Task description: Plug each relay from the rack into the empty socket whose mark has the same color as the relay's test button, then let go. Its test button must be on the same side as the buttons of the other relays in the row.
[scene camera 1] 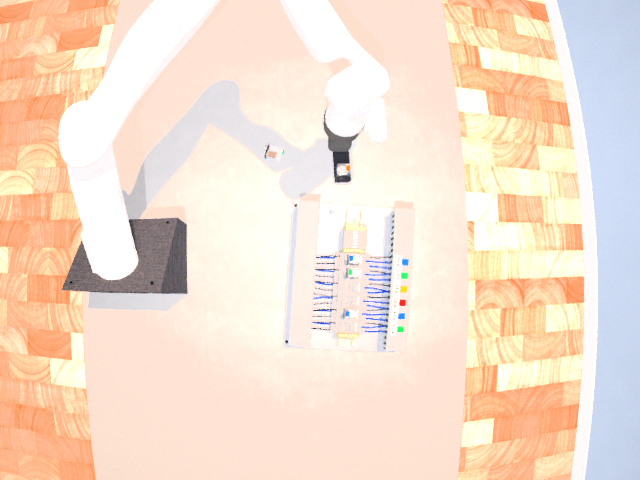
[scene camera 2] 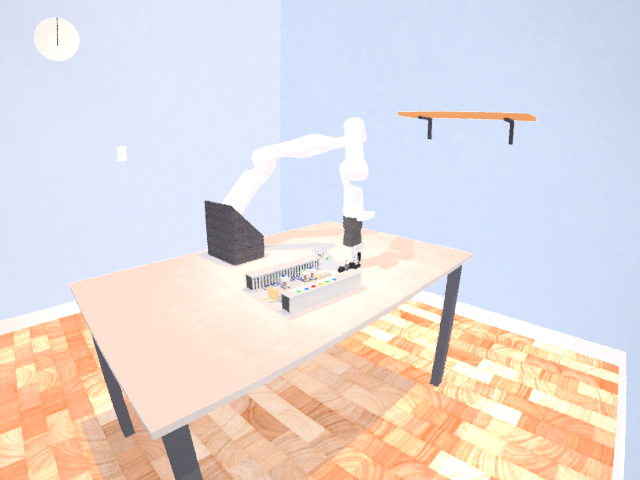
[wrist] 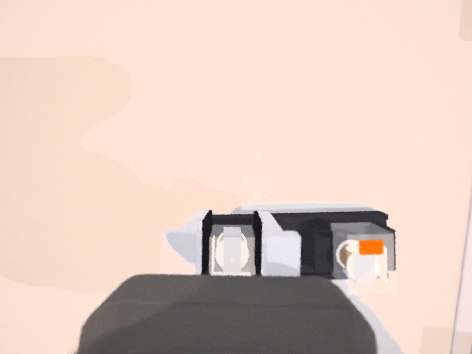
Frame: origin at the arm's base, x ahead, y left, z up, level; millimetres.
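Seen in the pictures: gripper, fingertip midpoint: (scene camera 1: 346, 143) (scene camera 2: 356, 261) (wrist: 232, 232); arm's base, origin of the base link: (scene camera 1: 116, 263) (scene camera 2: 228, 213).
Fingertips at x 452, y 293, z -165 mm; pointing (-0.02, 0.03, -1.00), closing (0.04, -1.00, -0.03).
Offsets run from my fingertips to a thing's top centre. "*": to the spot under its first point.
My gripper (scene camera 1: 341, 150) (scene camera 2: 355, 259) (wrist: 232, 232) is shut on the red-button relay @[dx -12, dy +0, dz +21 mm] (wrist: 232, 256) at one end of the black rack @[dx -10, dy -31, dz -6 mm] (scene camera 1: 342, 179) (wrist: 315, 220); its body hides that test button. The orange-button relay @[dx -7, dy -63, dz +20 mm] (scene camera 1: 342, 169) (wrist: 370, 247) stands at the rack's other end. The green-button relay @[dx -162, dy -24, dz -8 mm] (scene camera 1: 273, 152) lies on its side on the table, left of the rack in scene camera 1. In the socket row, the sockets by the yellow mark @[dx +120, dy -318, dz +34 mm] (scene camera 1: 403, 288), the red mark @[dx +119, dy -346, dz +34 mm] (scene camera 1: 402, 302) and the lowest green mark @[dx +117, dy -403, dz +34 mm] (scene camera 1: 400, 329) are empty. The seated relays @[dx +17, dy -257, dz +41 mm] (scene camera 1: 354, 259) have their buttons on the left in scene camera 1.
The panel @[* dx -31, dy -175, dz -26 mm] (scene camera 1: 330, 222) has raised ducts (scene camera 1: 306, 268) (scene camera 2: 330, 295) along both sides, with wires between them and the sockets. The dark arm base (scene camera 1: 149, 258) (scene camera 2: 232, 235) stands left of the panel in scene camera 1.
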